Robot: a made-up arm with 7 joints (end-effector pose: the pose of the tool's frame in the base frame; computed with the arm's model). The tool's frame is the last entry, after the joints. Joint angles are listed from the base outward.
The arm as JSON. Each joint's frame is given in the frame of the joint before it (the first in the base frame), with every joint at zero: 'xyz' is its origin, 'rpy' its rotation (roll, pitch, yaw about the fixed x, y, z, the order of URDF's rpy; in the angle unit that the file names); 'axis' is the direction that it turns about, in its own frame. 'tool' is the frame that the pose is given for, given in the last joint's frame.
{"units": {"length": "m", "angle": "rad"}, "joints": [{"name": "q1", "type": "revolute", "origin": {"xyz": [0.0, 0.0, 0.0], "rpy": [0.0, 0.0, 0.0]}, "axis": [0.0, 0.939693, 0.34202]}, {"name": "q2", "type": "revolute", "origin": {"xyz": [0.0, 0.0, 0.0], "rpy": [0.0, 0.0, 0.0]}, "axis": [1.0, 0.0, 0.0]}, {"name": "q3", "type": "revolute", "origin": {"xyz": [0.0, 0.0, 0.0], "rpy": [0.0, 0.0, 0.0]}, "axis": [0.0, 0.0, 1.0]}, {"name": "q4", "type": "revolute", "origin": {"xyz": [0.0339, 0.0, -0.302], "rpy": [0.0, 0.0, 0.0]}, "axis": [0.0, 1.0, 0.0]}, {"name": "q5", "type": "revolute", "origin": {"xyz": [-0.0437, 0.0, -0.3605], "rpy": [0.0, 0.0, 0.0]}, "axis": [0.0, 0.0, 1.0]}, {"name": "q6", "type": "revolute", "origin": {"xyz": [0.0, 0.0, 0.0], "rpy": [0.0, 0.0, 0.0]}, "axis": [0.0, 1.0, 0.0]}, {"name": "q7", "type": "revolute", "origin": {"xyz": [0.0, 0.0, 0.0], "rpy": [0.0, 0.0, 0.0]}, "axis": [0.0, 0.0, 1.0]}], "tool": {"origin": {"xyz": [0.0, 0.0, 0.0], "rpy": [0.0, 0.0, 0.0]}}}
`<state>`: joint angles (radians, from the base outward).
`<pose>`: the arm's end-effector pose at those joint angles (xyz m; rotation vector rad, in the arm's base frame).
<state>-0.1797 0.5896 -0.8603 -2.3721 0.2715 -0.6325 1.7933</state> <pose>0.2258 -0.1716 -0.1577 -2.5094 -0.4273 -0.0665</pose>
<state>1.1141 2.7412 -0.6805 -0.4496 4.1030 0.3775 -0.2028</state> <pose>0.4179 0.4533 0.2441 0.4196 -1.4072 0.8292</pose>
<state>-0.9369 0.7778 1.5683 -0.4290 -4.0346 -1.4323 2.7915</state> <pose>0.4268 0.4835 -0.1574 0.0450 -0.0077 0.6577</pose>
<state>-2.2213 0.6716 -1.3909 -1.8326 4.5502 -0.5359 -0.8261</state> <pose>0.2444 -0.3641 0.1595 -1.0113 -0.3414 0.1193</pose>
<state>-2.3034 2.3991 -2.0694 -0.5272 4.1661 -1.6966 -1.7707</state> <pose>-0.0582 0.6545 0.0609 0.4146 -0.0407 2.7975</pose>
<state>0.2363 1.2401 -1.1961 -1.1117 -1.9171 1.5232 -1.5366</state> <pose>-0.0108 0.3763 -0.4725 -1.1935 -1.2042 0.9876</pose>
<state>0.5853 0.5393 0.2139 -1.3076 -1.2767 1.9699 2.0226</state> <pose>0.0725 0.3372 -0.4585 2.2728 -1.0150 1.1488</pose>
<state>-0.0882 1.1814 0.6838 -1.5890 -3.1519 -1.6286 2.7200</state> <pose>0.3090 0.3992 0.1277 1.1492 -0.2106 0.2756</pose>
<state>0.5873 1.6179 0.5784 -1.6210 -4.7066 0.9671 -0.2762</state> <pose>0.3367 0.3861 0.0418 0.2072 -0.5985 -0.1831</pose>
